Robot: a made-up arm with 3 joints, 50 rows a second.
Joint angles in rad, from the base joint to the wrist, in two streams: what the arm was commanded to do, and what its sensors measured. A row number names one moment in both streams.
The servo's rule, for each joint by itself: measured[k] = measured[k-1] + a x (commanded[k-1-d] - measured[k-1]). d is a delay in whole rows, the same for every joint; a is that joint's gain. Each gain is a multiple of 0.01, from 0.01 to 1. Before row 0 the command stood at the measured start. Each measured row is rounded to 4 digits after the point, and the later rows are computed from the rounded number. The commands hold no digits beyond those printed.
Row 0, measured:
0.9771, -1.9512, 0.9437
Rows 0 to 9, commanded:
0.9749, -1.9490, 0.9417
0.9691, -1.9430, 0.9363
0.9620, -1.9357, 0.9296
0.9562, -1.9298, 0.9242
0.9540, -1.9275, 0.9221
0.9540, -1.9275, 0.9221
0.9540, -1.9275, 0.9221
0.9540, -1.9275, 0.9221
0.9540, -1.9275, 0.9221
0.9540, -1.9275, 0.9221
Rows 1 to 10, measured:
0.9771, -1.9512, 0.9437
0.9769, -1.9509, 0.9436
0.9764, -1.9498, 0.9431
0.9754, -1.9478, 0.9422
0.9741, -1.9453, 0.9409
0.9727, -1.9428, 0.9396
0.9714, -1.9407, 0.9384
0.9702, -1.9389, 0.9373
0.9691, -1.9373, 0.9362
0.9680, -1.9359, 0.9352
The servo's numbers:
d 1
a 0.07 0.14 0.07

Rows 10 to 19, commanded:
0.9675, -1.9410, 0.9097
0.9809, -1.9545, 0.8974
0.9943, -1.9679, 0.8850
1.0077, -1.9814, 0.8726
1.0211, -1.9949, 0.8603
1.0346, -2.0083, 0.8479
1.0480, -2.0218, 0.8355
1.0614, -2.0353, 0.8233
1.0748, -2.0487, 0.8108
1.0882, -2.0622, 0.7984
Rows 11 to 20, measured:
0.9670, -1.9347, 0.9343
0.9670, -1.9356, 0.9326
0.9680, -1.9382, 0.9301
0.9698, -1.9424, 0.9269
0.9725, -1.9479, 0.9231
0.9759, -1.9545, 0.9187
0.9800, -1.9620, 0.9137
0.9848, -1.9704, 0.9082
0.9902, -1.9795, 0.9023
0.9961, -1.9892, 0.8959

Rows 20 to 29, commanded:
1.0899, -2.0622, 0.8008
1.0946, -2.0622, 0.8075
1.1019, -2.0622, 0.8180
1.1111, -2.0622, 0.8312
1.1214, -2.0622, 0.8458
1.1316, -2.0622, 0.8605
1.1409, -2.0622, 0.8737
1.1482, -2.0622, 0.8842
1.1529, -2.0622, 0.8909
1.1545, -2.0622, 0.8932
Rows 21 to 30, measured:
1.0025, -1.9994, 0.8891
1.0086, -2.0082, 0.8829
1.0146, -2.0158, 0.8776
1.0207, -2.0223, 0.8734
1.0270, -2.0279, 0.8704
1.0336, -2.0327, 0.8687
1.0405, -2.0368, 0.8681
1.0475, -2.0404, 0.8685
1.0545, -2.0435, 0.8696
1.0614, -2.0461, 0.8711

